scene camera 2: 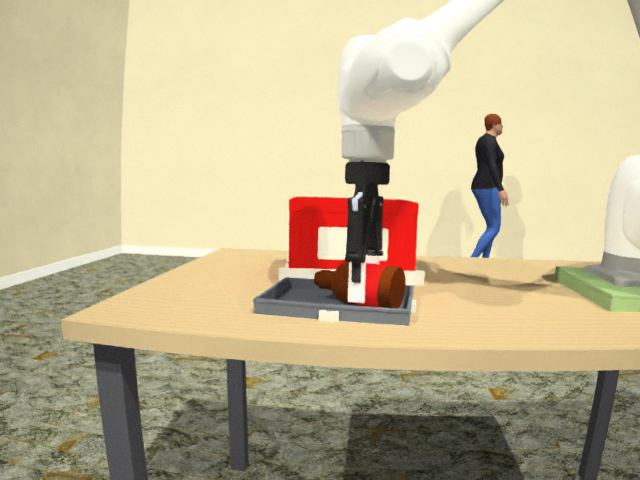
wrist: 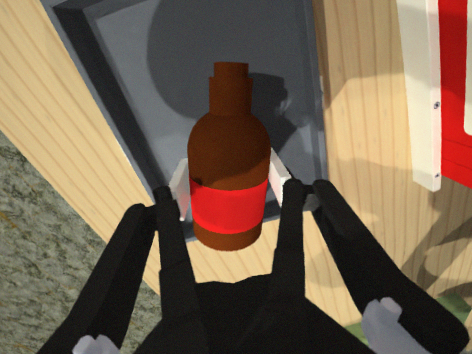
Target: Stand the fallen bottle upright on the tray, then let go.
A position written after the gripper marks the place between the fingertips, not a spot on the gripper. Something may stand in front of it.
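The gripper (scene camera 2: 363,296) (wrist: 228,165) can be seen from the scene camera and from the wrist. So can a brown bottle (scene camera 2: 385,285) (wrist: 229,149).
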